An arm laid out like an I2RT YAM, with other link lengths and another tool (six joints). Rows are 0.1 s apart.
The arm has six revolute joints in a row. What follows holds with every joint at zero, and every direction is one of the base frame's. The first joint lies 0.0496 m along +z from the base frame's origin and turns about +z. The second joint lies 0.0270 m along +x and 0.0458 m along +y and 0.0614 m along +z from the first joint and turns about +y. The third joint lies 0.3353 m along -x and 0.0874 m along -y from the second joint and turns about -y. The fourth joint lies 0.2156 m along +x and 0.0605 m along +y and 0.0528 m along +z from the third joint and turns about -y. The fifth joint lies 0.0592 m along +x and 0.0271 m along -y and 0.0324 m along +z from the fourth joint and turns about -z. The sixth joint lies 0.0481 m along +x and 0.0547 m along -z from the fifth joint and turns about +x. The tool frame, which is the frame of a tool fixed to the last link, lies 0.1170 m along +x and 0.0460 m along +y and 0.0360 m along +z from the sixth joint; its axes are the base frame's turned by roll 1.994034, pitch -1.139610 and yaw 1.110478 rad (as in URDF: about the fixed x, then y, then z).
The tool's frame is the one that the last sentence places.
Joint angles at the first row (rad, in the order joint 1, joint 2, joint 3, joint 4, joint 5, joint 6):
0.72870 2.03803 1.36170 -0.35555 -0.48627 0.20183
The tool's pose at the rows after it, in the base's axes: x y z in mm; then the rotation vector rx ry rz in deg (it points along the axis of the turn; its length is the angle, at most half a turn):
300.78 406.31 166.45 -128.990 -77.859 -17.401
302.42 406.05 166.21 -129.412 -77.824 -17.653
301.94 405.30 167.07 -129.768 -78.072 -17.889
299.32 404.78 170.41 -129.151 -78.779 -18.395
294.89 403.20 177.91 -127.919 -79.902 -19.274
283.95 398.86 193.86 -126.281 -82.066 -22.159
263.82 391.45 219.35 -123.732 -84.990 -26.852
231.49 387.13 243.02 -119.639 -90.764 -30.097
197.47 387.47 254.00 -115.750 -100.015 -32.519
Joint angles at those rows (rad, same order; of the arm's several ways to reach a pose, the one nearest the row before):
0.73097 2.03941 1.36401 -0.35697 -0.48052 0.20099
0.73026 2.04021 1.36720 -0.35867 -0.47326 0.20101
0.73183 2.03526 1.36681 -0.36335 -0.46483 0.19888
0.73291 2.02585 1.36256 -0.36347 -0.46841 0.18964
0.73256 2.00701 1.35754 -0.36806 -0.47855 0.17294
0.73988 1.95409 1.33164 -0.36378 -0.47596 0.14882
0.75788 1.86294 1.28628 -0.35403 -0.46691 0.12235
0.79945 1.77491 1.26230 -0.38598 -0.45937 0.06941
0.86516 1.71972 1.26795 -0.44754 -0.41432 -0.01830

